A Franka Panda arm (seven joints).
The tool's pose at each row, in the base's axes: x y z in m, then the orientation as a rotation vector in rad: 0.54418, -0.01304, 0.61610, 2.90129, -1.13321, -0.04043; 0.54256, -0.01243, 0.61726, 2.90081, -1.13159, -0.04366; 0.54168, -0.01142, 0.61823, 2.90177, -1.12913, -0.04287; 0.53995, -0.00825, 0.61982, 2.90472, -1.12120, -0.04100; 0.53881, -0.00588, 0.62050, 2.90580, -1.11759, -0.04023; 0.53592, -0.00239, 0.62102, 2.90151, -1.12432, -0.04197; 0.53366, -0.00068, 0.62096, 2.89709, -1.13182, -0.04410; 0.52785, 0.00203, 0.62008, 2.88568, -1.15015, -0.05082; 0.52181, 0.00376, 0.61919, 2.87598, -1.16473, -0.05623; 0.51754, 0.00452, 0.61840, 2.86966, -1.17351, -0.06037; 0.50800, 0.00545, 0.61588, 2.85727, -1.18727, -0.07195; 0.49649, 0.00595, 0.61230, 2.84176, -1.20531, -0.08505
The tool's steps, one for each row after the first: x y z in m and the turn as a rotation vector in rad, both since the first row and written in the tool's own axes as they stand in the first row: -0.00162, 0.00069, -0.00111, -0.00169, -0.00156, -0.00087; -0.00297, 0.00058, -0.00207, -0.00153, -0.00106, -0.00256; -0.00641, -0.00053, -0.00365, -0.00126, 0.00020, -0.00797; -0.00886, -0.00148, -0.00432, -0.00138, 0.00081, -0.01038; -0.01336, -0.00207, -0.00480, -0.00320, 0.00024, -0.00535; -0.01618, -0.00179, -0.00469, -0.00494, -0.00065, 0.00017; -0.02228, 0.00012, -0.00366, -0.00995, -0.00356, 0.01383; -0.02788, 0.00291, -0.00259, -0.01439, -0.00577, 0.02486; -0.03152, 0.00521, -0.00167, -0.01762, -0.00750, 0.03163; -0.03912, 0.01090, 0.00116, -0.02585, -0.01257, 0.04286; -0.04787, 0.01821, 0.00512, -0.03538, -0.01828, 0.05747
